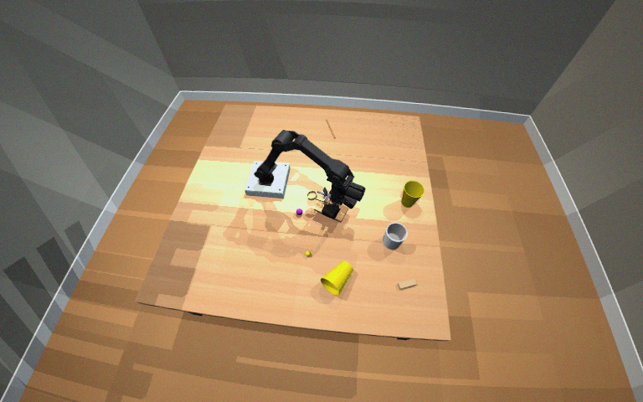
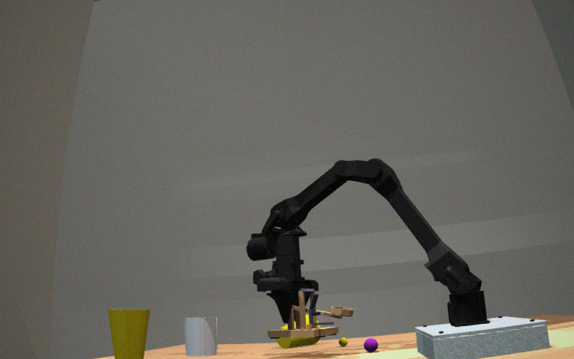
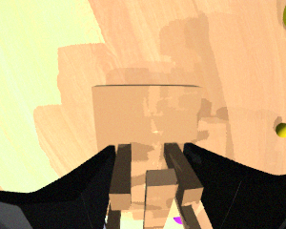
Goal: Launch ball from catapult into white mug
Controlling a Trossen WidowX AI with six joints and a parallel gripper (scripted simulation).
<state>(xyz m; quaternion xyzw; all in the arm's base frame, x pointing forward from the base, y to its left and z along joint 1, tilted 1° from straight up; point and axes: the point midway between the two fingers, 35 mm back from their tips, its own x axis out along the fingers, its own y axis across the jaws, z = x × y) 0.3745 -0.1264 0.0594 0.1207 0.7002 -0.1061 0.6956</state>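
My gripper tip is 18 cm past the purple ball, 6 cm above it and 1 cm to the left of it. Round my gripper tip: white mug (27 cm ahead, 8 cm to the right, 5 cm below); then wooden catapult (6 cm behind, 4 cm to the left, 2 cm above); then yellow ball (21 cm to the right, 10 cm behind, 7 cm below).
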